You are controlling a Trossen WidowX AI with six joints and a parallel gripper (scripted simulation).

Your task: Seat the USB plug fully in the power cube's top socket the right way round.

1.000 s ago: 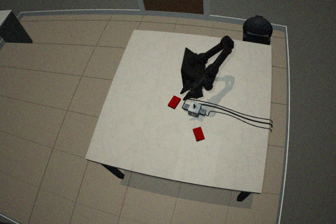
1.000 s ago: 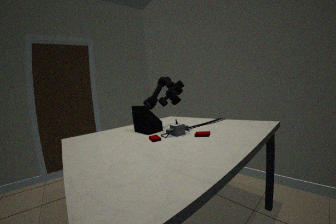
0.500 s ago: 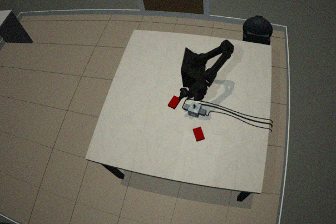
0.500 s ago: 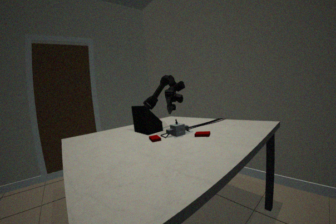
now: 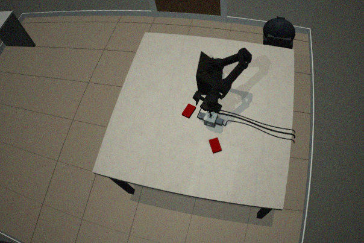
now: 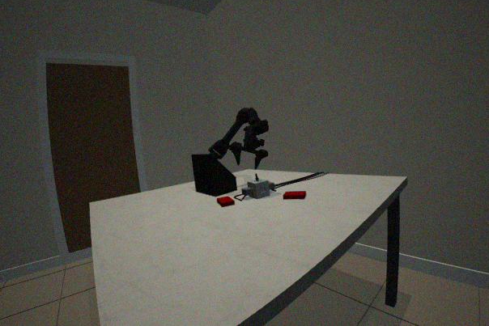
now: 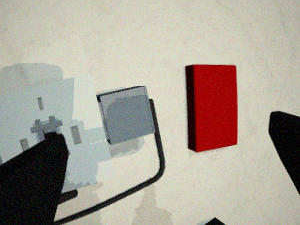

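Right now the dark USB plug is 5 cm to the left of my gripper tip and 6 cm below it. The rest, counted from my gripper tip: USB socket (5 cm to the left, 8 cm below).
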